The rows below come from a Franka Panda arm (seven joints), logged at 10 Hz.
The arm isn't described. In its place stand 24 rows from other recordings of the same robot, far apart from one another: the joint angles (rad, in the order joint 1, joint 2, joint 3, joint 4, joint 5, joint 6, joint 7), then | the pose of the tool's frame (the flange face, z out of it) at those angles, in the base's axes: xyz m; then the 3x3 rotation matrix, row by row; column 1 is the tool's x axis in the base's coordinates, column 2 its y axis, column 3 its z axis.
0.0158, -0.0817, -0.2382, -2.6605, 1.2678, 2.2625, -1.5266 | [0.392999 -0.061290 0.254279], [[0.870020 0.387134 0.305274], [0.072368 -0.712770 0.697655], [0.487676 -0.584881 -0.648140]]
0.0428, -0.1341, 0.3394, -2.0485, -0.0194, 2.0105, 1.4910 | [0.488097 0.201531 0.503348], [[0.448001 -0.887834 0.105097], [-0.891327 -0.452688 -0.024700], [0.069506 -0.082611 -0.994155]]
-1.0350, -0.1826, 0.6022, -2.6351, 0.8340, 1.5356, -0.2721 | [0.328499 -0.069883 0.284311], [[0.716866 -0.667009 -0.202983], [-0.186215 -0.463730 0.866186], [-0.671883 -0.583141 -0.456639]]
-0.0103, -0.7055, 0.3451, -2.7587, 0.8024, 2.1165, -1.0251 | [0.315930 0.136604 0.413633], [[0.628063 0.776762 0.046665], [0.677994 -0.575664 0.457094], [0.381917 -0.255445 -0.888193]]
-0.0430, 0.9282, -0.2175, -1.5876, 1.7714, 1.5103, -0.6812 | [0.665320 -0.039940 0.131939], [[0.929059 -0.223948 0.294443], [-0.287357 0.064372 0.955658], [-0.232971 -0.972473 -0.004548]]
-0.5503, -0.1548, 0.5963, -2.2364, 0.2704, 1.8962, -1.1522 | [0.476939 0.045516 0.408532], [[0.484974 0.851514 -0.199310], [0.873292 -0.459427 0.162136], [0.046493 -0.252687 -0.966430]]
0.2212, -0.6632, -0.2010, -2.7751, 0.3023, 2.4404, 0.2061 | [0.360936 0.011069 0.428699], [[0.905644 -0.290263 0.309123], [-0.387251 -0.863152 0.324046], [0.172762 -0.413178 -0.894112]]
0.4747, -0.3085, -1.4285, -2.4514, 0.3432, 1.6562, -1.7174 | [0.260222 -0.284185 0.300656], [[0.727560 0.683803 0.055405], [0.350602 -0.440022 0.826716], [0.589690 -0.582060 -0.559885]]
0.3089, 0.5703, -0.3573, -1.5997, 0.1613, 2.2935, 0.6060 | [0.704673 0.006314 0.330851], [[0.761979 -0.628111 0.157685], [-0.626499 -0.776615 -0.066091], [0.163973 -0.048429 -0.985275]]
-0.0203, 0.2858, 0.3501, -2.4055, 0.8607, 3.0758, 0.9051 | [0.498486 0.109369 0.227593], [[0.152214 -0.925253 0.347474], [-0.963997 -0.061426 0.258721], [-0.218039 -0.374345 -0.901291]]
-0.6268, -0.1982, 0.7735, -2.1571, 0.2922, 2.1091, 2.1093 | [0.508293 0.102586 0.467660], [[-0.500444 -0.860671 0.093814], [-0.851482 0.508892 0.126521], [-0.156634 -0.016564 -0.987518]]
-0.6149, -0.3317, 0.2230, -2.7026, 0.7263, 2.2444, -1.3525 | [0.357405 -0.132554 0.324159], [[0.867633 0.460585 0.187284], [0.354696 -0.837327 0.416023], [0.348432 -0.294526 -0.889859]]
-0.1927, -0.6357, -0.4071, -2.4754, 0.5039, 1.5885, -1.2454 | [0.300103 -0.159241 0.495016], [[0.748321 0.652504 0.119393], [0.401378 -0.588705 0.701657], [0.528121 -0.477143 -0.702441]]
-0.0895, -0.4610, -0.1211, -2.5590, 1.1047, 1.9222, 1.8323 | [0.397824 -0.021989 0.445519], [[-0.715706 -0.651169 0.252475], [-0.181565 0.522555 0.833049], [-0.674387 0.550378 -0.492225]]
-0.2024, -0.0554, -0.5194, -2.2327, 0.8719, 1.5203, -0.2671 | [0.396746 -0.237551 0.395137], [[0.809500 -0.550292 0.204666], [-0.420808 -0.300710 0.855859], [-0.409427 -0.778943 -0.474992]]
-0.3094, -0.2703, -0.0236, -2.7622, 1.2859, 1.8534, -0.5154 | [0.350483 -0.041263 0.299795], [[0.855163 -0.449838 0.257571], [-0.392485 -0.237325 0.888612], [-0.338603 -0.861001 -0.379506]]
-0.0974, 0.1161, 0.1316, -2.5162, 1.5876, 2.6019, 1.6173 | [0.444794 -0.004012 0.222624], [[-0.884254 -0.225761 0.408810], [0.034303 0.841623 0.538975], [-0.465744 0.490615 -0.736465]]
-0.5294, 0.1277, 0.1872, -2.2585, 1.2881, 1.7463, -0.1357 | [0.499371 -0.086636 0.322191], [[0.714497 -0.654909 0.246147], [-0.377286 -0.064383 0.923856], [-0.589194 -0.752960 -0.293089]]
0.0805, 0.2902, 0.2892, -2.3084, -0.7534, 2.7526, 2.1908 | [0.487124 0.220721 0.236792], [[0.366273 -0.880842 0.299934], [-0.909916 -0.406486 -0.082592], [0.194670 -0.242664 -0.950378]]
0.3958, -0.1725, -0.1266, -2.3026, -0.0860, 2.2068, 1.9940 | [0.475755 0.127148 0.424064], [[-0.104990 -0.990680 0.086775], [-0.994344 0.103170 -0.025213], [0.016026 -0.088932 -0.995909]]
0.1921, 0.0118, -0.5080, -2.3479, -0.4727, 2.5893, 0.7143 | [0.500662 -0.154532 0.348773], [[0.762832 -0.620866 0.180589], [-0.552798 -0.771099 -0.315945], [0.335411 0.141183 -0.931433]]
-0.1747, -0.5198, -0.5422, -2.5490, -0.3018, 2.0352, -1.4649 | [0.286425 -0.270274 0.415926], [[0.575646 0.816904 -0.036044], [0.817656 -0.575506 0.015176], [-0.008346 -0.038208 -0.999235]]
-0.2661, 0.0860, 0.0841, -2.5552, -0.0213, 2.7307, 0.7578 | [0.455771 -0.082556 0.244845], [[0.601829 -0.793758 0.088034], [-0.795790 -0.605318 -0.017573], [0.067237 -0.059481 -0.995962]]
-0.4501, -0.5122, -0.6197, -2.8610, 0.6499, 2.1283, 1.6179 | [0.199480 -0.246744 0.303857], [[-0.808561 -0.258335 0.528671], [0.079378 0.842368 0.533025], [-0.583034 0.472948 -0.660599]]
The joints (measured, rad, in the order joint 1, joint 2, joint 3, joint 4, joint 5, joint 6, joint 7), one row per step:
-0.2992 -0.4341 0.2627 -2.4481 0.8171 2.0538 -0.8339
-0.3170 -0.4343 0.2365 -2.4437 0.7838 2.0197 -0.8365
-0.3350 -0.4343 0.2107 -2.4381 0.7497 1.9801 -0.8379
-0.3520 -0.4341 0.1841 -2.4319 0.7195 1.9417 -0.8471
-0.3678 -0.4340 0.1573 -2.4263 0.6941 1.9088 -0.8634
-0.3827 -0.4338 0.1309 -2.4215 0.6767 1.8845 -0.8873
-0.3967 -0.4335 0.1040 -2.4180 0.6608 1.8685 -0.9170
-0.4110 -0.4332 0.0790 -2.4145 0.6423 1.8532 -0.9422
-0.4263 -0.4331 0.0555 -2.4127 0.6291 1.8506 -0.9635
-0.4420 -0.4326 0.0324 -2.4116 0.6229 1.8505 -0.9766
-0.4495 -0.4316 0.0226 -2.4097 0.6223 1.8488 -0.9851
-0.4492 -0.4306 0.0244 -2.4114 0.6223 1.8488 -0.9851
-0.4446 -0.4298 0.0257 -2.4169 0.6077 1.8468 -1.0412
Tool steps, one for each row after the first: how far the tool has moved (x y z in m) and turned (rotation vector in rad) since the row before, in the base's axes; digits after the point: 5 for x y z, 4 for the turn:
-0.00231 -0.01722 0.00057 -0.0073 0.0196 -0.0051
-0.00338 -0.01669 0.00053 -0.0055 0.0244 -0.0031
-0.00391 -0.01658 0.00087 -0.0028 0.0190 0.0007
-0.00422 -0.01640 0.00103 -0.0010 0.0113 0.0020
-0.00406 -0.01614 0.00129 0.0019 0.0004 0.0014
-0.00421 -0.01654 0.00108 -0.0005 -0.0076 0.0014
-0.00477 -0.01592 0.00081 -0.0031 -0.0044 -0.0004
-0.00445 -0.01641 0.00086 -0.0045 -0.0108 -0.0122
-0.00467 -0.01611 0.00068 0.0013 -0.0093 -0.0232
-0.00197 -0.00698 0.00060 0.0023 -0.0057 -0.0082
0.00013 0.00091 -0.00124 0.0005 0.0028 0.0019
-0.00086 0.00212 -0.00361 -0.0182 -0.0166 0.0595

